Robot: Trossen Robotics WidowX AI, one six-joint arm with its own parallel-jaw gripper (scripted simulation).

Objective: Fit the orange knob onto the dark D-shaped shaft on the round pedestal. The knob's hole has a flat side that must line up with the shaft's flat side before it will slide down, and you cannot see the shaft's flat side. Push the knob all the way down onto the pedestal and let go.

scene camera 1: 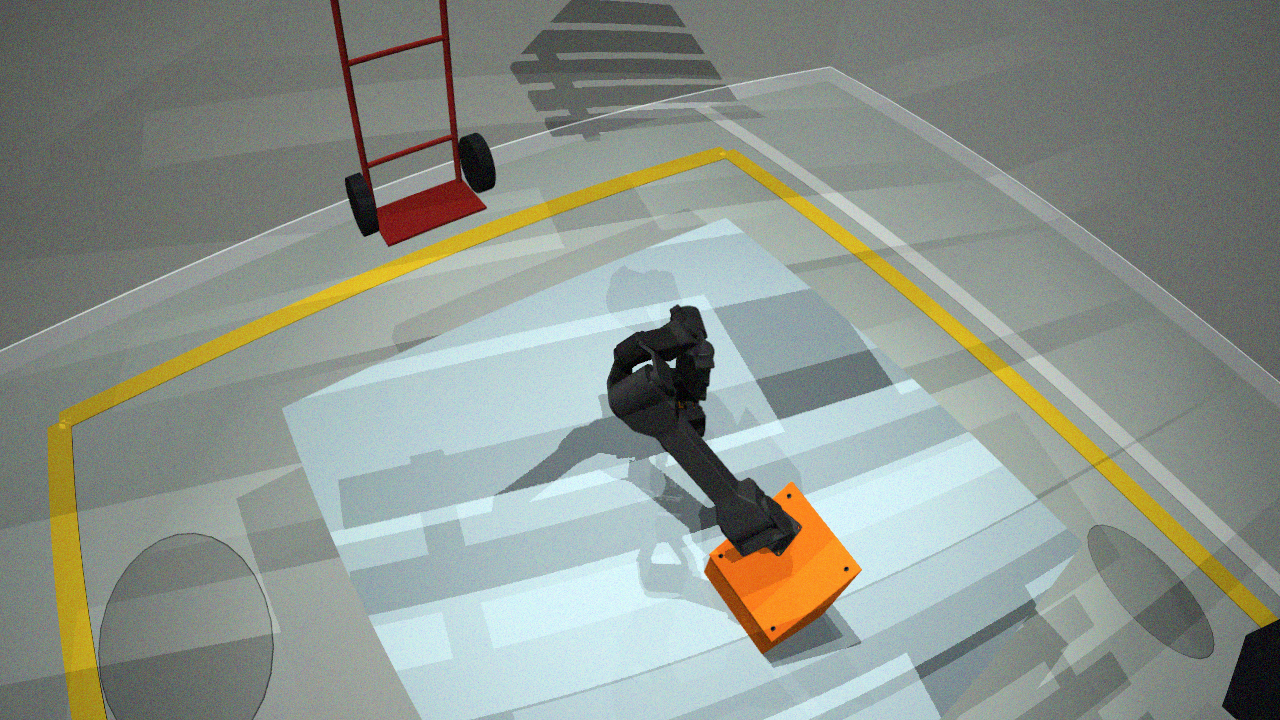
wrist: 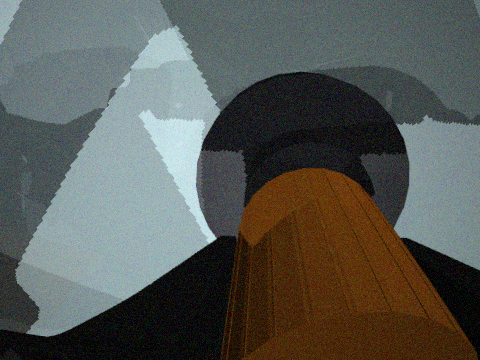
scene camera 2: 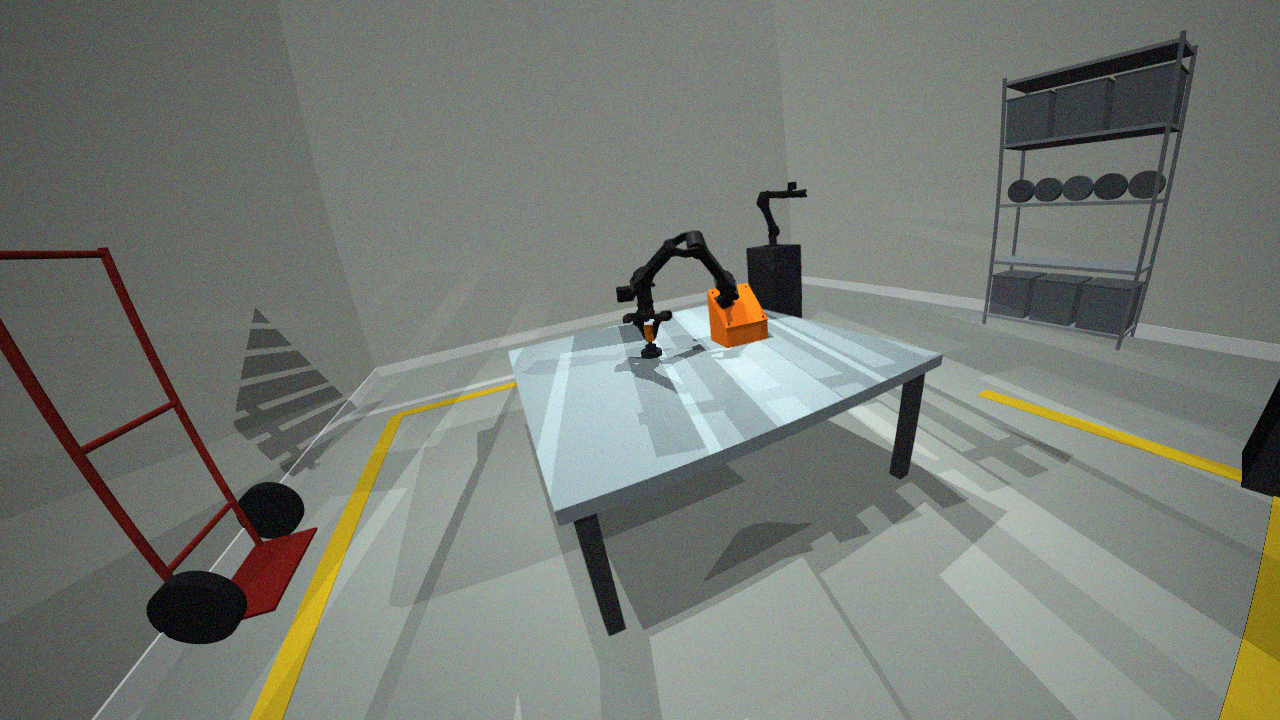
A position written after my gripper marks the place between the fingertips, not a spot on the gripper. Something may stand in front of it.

Observation:
My gripper (scene camera 1: 684, 420) holds an orange knob (wrist: 316, 263). Also in view: a round dark pedestal (wrist: 284, 123).
My gripper is seen too in the wrist view (wrist: 313, 253) and in scene camera 2 (scene camera 2: 650, 338).

